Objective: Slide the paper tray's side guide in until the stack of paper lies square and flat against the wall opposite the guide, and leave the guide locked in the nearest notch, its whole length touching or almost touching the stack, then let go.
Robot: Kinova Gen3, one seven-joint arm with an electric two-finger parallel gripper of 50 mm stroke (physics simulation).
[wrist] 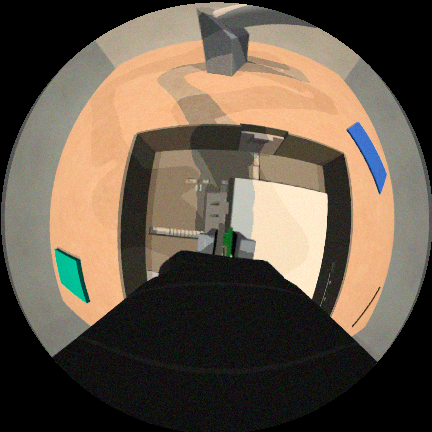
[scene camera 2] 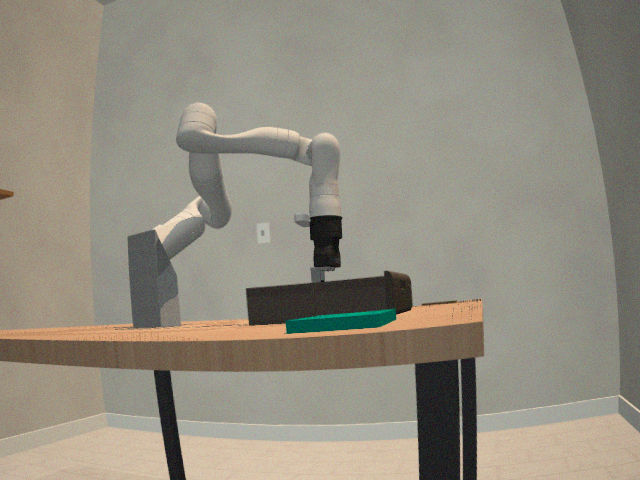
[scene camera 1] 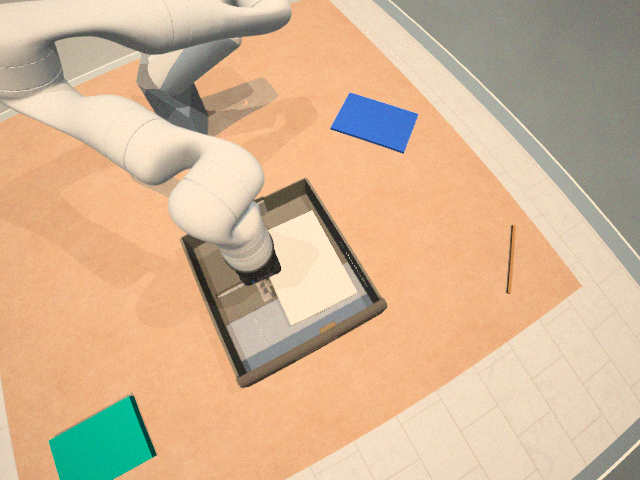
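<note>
The brown paper tray holds a cream paper stack. The stack lies flat, near the wall opposite the guide; whether it touches along its full length is unclear. The grey side guide stands along the stack's left edge in the wrist view, touching or almost touching where visible. Its green part shows between the fingers. My gripper is shut on the guide, fingers reaching down into the tray. The gripper body hides the guide's front part, and its notch engagement cannot be seen.
A toothed strip crosses the tray floor beside the guide. A green block and a blue block lie outside the tray. A thin stick lies farther off.
</note>
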